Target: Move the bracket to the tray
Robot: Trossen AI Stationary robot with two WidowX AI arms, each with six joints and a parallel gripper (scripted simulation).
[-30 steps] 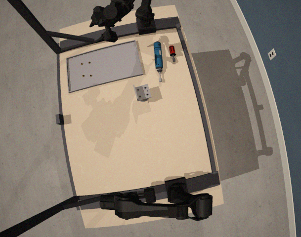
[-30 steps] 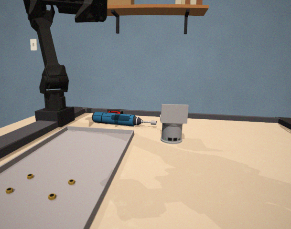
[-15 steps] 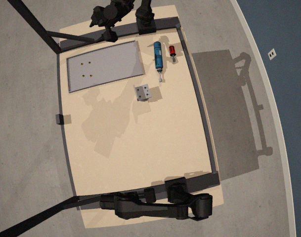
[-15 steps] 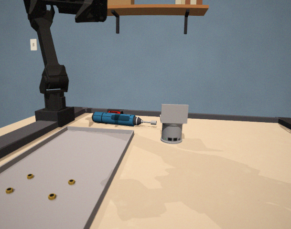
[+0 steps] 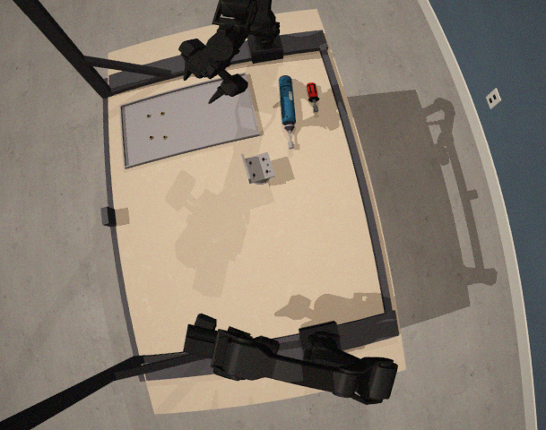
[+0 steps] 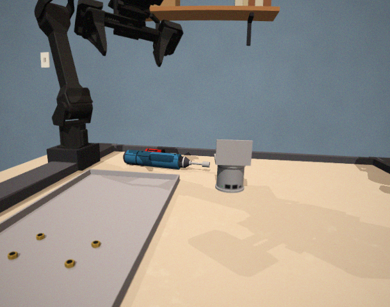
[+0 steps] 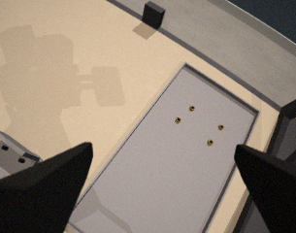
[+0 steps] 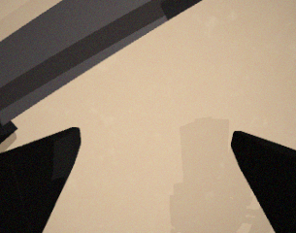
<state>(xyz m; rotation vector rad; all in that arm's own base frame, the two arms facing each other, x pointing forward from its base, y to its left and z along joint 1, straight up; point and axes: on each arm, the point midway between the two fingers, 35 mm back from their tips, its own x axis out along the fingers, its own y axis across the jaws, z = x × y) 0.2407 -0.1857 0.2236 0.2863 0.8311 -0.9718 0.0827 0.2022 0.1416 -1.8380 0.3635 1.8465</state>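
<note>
Right now the grey L-shaped bracket is 20 cm below my left hand, 18 cm to the right of it and 10 cm ahead of it. From my left hand the other things lie so: grey tray (27 cm below, 10 cm behind, 4 cm to the left); then grey cylindrical joint module (24 cm below, 18 cm to the right, 10 cm ahead); then small red screwdriver (29 cm ahead, 26 cm below, 3 cm to the left).
</note>
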